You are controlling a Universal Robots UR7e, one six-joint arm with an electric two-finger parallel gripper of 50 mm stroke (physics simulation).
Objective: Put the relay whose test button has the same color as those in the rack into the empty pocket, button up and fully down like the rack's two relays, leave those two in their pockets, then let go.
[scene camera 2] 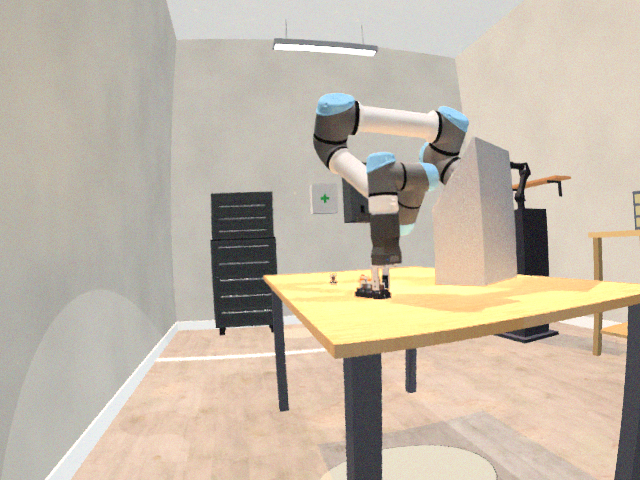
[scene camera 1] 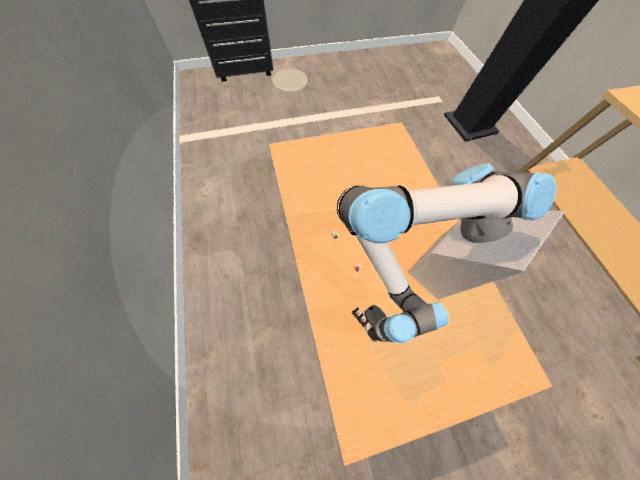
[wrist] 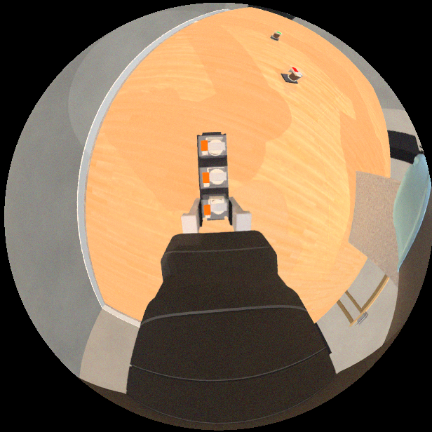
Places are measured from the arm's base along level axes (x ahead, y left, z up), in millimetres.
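Pixels of known places: gripper, fingertip midpoint: [scene camera 2: 381, 289] [scene camera 1: 368, 326]; arm's base, origin of the base link: [scene camera 2: 471, 185] [scene camera 1: 486, 229].
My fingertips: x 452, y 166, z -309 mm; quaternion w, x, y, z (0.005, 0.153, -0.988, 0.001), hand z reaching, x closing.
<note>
For each thing: its middle in the pictures, then the offset to it from my fingertips. "*": a spot on its surface instead. Level surfaces: height alone.
- black rack, surface spot: [scene camera 2: 363, 294] * dz -15, dx +32, dy -44 mm
- relay with a red button, body centre: [scene camera 1: 358, 267] dz -2, dx -57, dy -251 mm
- green button, body centre: [scene camera 2: 333, 278] [scene camera 1: 335, 234] dz -2, dx -14, dy -442 mm
- table, its level: dz -24 mm
The black rack [scene camera 2: 363, 294] [wrist: 213, 162] stands on the table. In the wrist view, two relays with orange buttons, a far one [wrist: 215, 146] and a middle one [wrist: 216, 177], sit button up in its pockets. A third orange-button relay [wrist: 215, 206] is upright in the near end pocket, lined up with them. My gripper [wrist: 214, 205] [scene camera 2: 381, 285] is shut on this third relay, one finger on each side. Its top looks about level with the others; its underside is hidden, so I cannot tell whether it is fully down.
A relay with a red button [wrist: 294, 75] [scene camera 1: 357, 268] and one with a green button [wrist: 276, 35] [scene camera 1: 334, 235] stand loose on the table [scene camera 1: 439, 413], beyond the rack. The pale robot pedestal [scene camera 1: 491, 258] [scene camera 2: 473, 222] stands on the right.
</note>
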